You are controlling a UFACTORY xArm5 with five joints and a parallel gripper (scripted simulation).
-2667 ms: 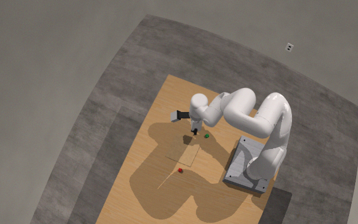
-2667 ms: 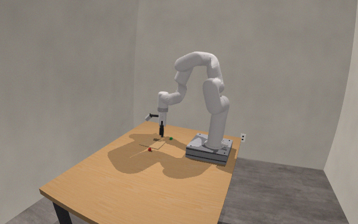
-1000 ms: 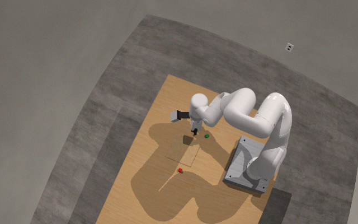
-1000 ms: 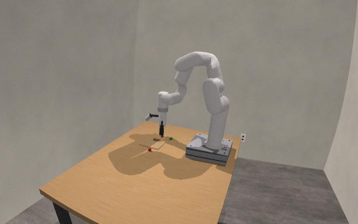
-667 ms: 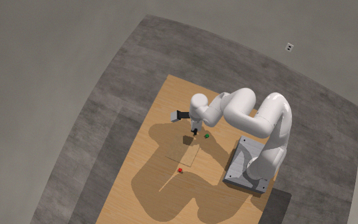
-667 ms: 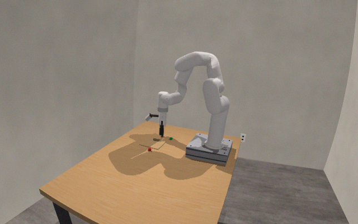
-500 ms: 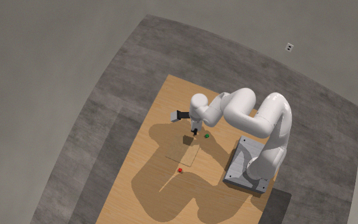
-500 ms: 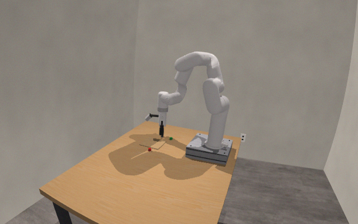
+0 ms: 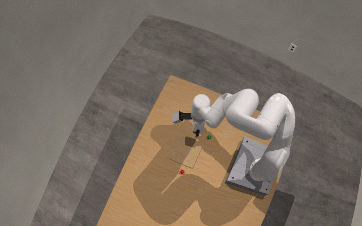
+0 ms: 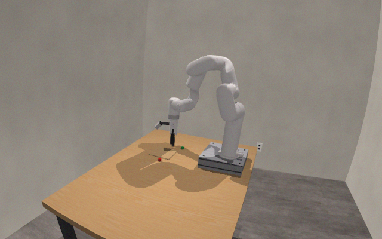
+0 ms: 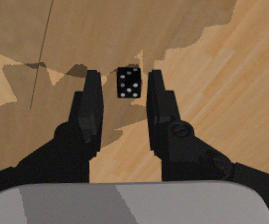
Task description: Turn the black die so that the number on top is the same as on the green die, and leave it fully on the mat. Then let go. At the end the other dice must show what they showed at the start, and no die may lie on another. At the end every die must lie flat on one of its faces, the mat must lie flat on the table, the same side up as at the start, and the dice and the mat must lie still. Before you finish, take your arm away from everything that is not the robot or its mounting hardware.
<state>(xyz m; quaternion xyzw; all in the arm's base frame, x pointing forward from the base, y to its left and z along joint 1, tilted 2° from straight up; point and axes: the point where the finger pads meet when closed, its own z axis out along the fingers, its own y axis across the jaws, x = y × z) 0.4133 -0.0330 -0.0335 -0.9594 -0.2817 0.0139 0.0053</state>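
My hand is 30 mm above the black die. Also, from my hand: tan mat: 130 mm to the left, 40 mm below, 20 mm behind; red die: 230 mm to the left, 60 mm behind, 30 mm below; green die: 80 mm behind, 30 mm below, 10 mm to the right.
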